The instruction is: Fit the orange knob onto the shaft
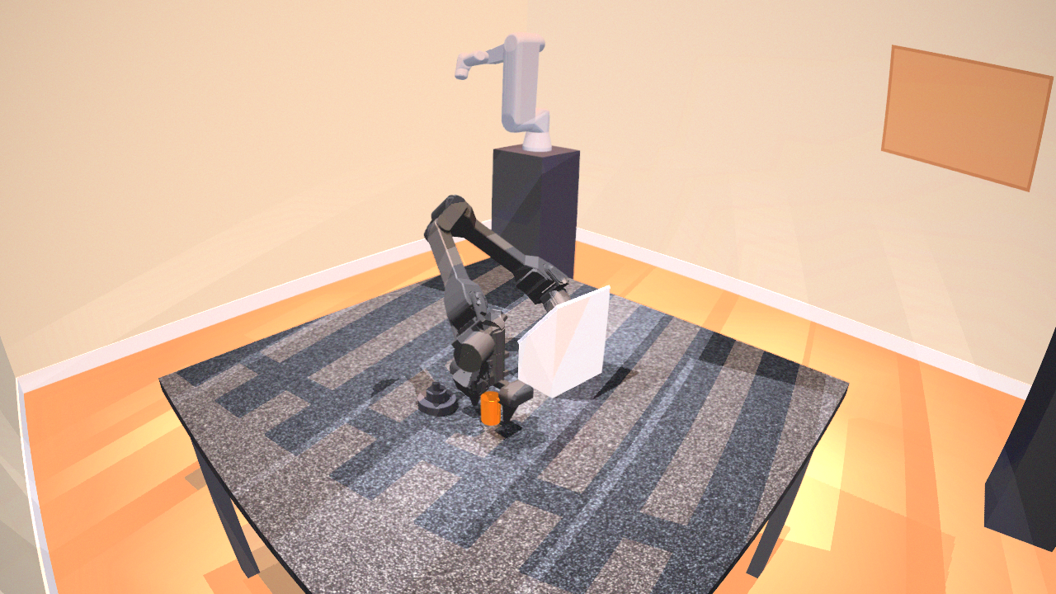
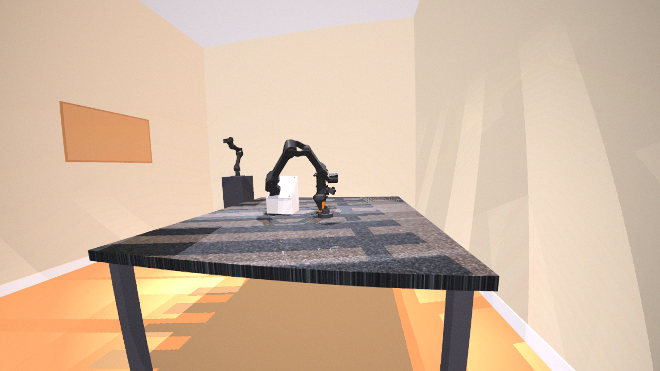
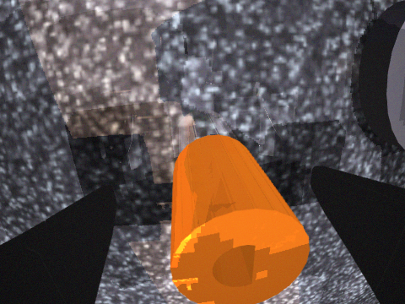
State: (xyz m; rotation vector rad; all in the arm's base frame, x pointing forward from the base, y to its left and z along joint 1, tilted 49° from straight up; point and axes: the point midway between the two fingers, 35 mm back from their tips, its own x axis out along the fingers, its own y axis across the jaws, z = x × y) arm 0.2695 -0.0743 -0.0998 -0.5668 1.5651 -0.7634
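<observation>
Now: gripper tip 40 mm short of the round pedestal, 120 mm to the left of it and 10 mm below it. Also, from my gripper tip: orange knob 10 mm above.
</observation>
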